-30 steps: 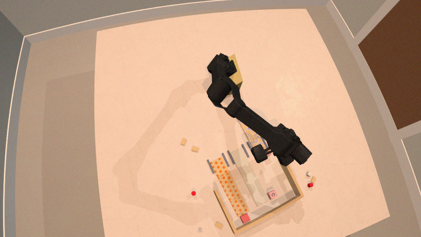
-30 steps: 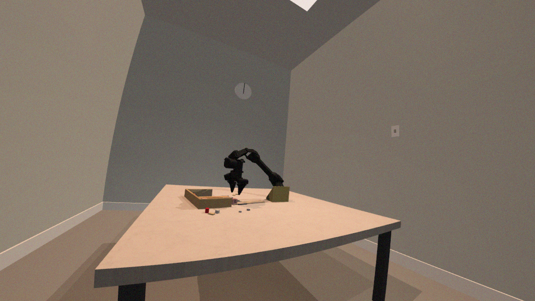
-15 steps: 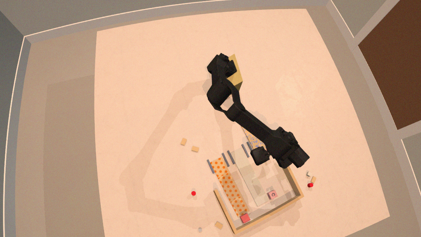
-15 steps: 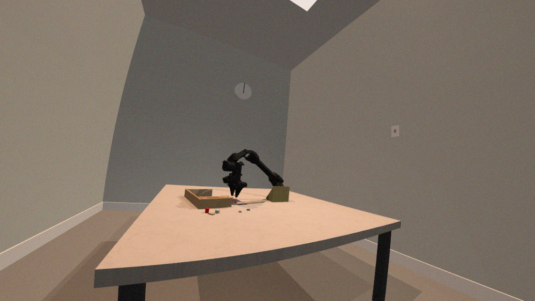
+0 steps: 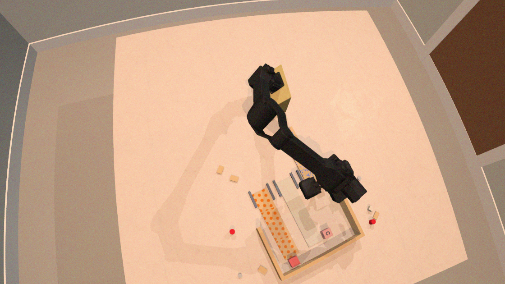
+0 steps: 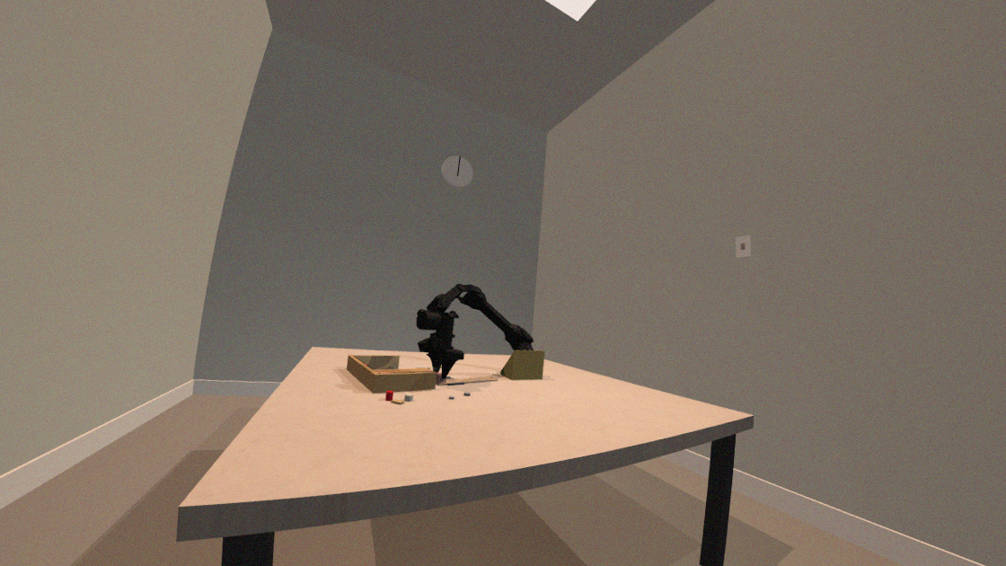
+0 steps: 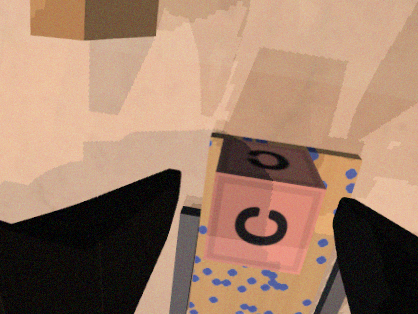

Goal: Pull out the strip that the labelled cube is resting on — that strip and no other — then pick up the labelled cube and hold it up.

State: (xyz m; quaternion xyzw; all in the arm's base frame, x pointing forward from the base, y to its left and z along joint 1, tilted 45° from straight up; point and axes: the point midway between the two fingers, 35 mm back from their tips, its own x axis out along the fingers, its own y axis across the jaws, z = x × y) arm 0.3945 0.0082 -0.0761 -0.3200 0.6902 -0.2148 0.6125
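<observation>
Now: the grey disc 140 mm to the left of my gripper tip, 40 mm behind it and 20 mm below it.
</observation>
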